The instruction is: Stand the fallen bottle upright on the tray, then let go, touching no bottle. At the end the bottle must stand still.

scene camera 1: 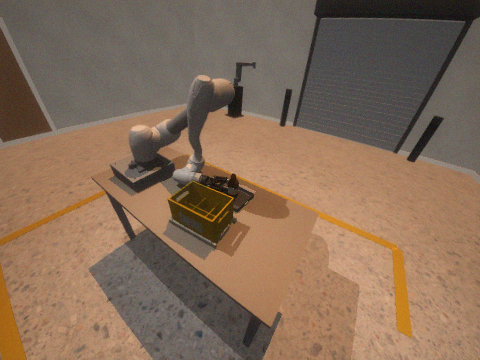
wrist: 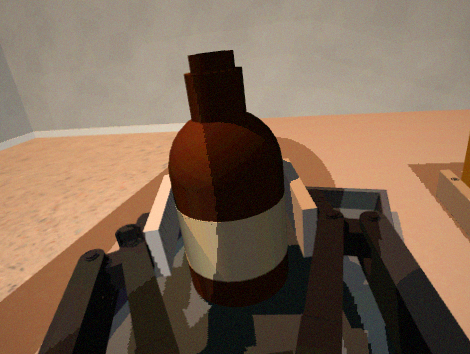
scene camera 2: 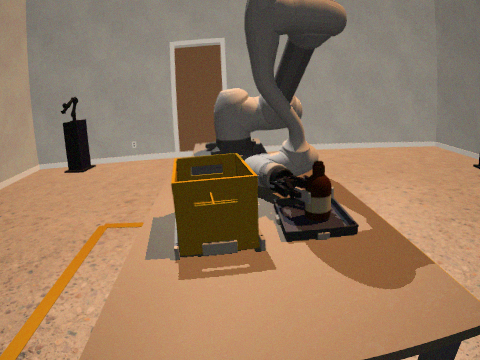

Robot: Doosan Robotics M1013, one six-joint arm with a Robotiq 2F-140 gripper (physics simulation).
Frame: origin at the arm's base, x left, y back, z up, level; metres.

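Seen in the pictures: gripper, fingertip midpoint: (scene camera 1: 235, 186) (wrist: 229, 185) (scene camera 2: 321, 195); arm's base, link origin: (scene camera 1: 147, 162) (scene camera 2: 234, 149).
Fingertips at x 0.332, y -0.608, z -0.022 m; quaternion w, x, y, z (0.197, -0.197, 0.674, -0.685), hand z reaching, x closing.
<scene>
Pixels of each thing's top centre, then the offset from my fingertips to it. Level surfaces: height alone.
- brown bottle, top centre: (wrist: 209, 52) (scene camera 2: 318, 161) (scene camera 1: 233, 174) dx -0.009, dy +0.013, dz +0.091 m
- dark tray, top centre: (wrist: 253, 262) (scene camera 2: 312, 210) (scene camera 1: 230, 192) dx -0.023, dy +0.017, dz -0.050 m
- yellow crate, top centre: (scene camera 2: 209, 165) (scene camera 1: 201, 198) dx -0.289, dy -0.055, dz +0.099 m
- table, surface height: dz -0.076 m
A brown bottle (scene camera 1: 233, 184) (scene camera 2: 319, 194) (wrist: 231, 200) with a cream label stands upright, or very nearly so, over the dark tray (scene camera 1: 244, 205) (scene camera 2: 320, 233) (wrist: 383, 200). My gripper (scene camera 2: 317, 194) (wrist: 229, 185) is shut on the bottle, with one pale pad on each side at about label height. The gripper reaches in low and almost level from the arm's side. In scene camera 2 the bottle's base is at the tray floor; whether it rests on it or hangs slightly above, I cannot tell.
A yellow crate (scene camera 1: 201, 212) (scene camera 2: 216, 220) with dividers stands on the table (scene camera 1: 260, 260) (scene camera 2: 250, 310) close beside the tray, held by pale brackets at its base. The tray has a raised rim. The arm's base is at the far end of the table.
</scene>
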